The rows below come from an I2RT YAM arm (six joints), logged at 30 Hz.
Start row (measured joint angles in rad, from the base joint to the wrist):
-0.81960, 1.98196, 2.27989, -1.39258, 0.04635, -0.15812
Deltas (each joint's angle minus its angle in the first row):
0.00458, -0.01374, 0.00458, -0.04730, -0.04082, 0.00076
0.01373, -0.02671, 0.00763, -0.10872, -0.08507, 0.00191
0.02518, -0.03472, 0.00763, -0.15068, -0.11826, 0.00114
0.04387, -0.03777, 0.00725, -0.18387, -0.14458, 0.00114
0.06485, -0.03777, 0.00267, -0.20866, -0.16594, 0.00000
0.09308, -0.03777, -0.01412, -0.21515, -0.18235, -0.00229
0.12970, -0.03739, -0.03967, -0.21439, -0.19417, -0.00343
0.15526, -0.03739, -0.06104, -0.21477, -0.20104, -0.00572
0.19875, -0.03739, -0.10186, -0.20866, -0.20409, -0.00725
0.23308, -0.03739, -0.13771, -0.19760, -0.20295, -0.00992
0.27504, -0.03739, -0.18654, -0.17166, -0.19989, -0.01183
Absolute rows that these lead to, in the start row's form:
-0.81502, 1.96822, 2.28447, -1.43988, 0.00553, -0.15736
-0.80587, 1.95525, 2.28752, -1.50130, -0.03872, -0.15621
-0.79442, 1.94724, 2.28752, -1.54326, -0.07191, -0.15698
-0.77573, 1.94419, 2.28714, -1.57645, -0.09823, -0.15698
-0.75475, 1.94419, 2.28256, -1.60124, -0.11959, -0.15812
-0.72652, 1.94419, 2.26577, -1.60773, -0.13600, -0.16041
-0.68990, 1.94457, 2.24022, -1.60697, -0.14782, -0.16155
-0.66434, 1.94457, 2.21885, -1.60735, -0.15469, -0.16384
-0.62085, 1.94457, 2.17803, -1.60124, -0.15774, -0.16537
-0.58652, 1.94457, 2.14218, -1.59018, -0.15660, -0.16804
-0.54456, 1.94457, 2.09335, -1.56424, -0.15354, -0.16995

